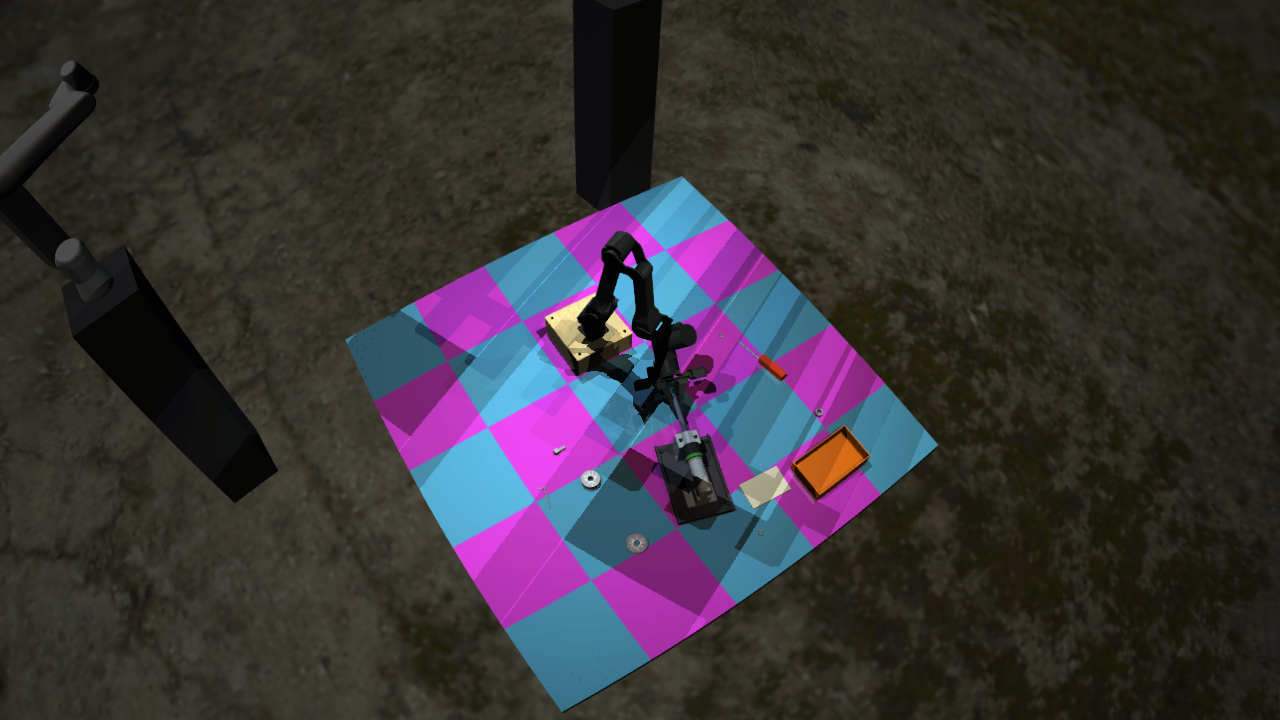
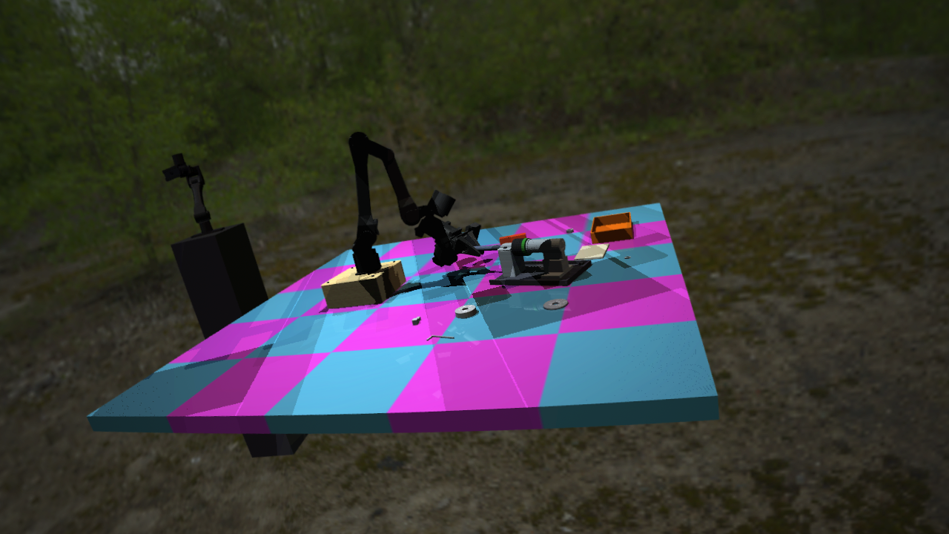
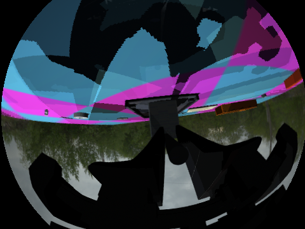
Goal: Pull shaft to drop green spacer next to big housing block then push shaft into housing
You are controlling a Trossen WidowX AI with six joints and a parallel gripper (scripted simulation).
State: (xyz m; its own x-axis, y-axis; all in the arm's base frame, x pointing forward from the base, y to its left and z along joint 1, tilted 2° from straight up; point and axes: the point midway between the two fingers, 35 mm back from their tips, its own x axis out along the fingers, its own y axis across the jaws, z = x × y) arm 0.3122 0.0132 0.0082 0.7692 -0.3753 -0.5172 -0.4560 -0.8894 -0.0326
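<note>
The thin shaft lies 50 mm ahead of my gripper tip, 30 mm to the right of it and 20 mm above it. The rest, counted from my gripper tip: small bolt: 140 mm behind, 290 mm to the right, 60 mm below; then card: 300 mm ahead, 40 mm to the left, 60 mm below; then green spacer: 130 mm ahead, 70 mm to the right, 20 mm above.
</note>
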